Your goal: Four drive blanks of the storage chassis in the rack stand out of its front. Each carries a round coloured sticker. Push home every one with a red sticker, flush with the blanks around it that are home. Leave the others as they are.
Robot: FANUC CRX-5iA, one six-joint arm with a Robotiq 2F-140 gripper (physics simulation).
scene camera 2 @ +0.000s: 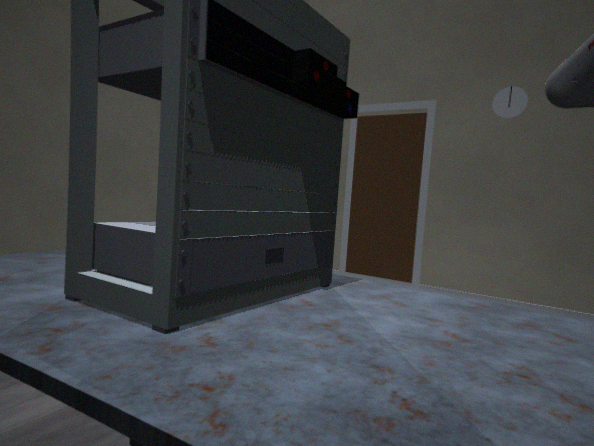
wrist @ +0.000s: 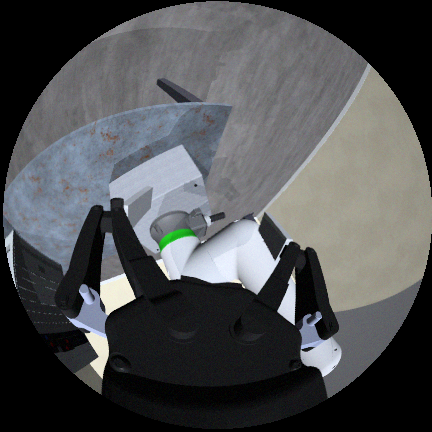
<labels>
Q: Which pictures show my gripper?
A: The wrist view only.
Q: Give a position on a rack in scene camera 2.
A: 240,95
</labels>
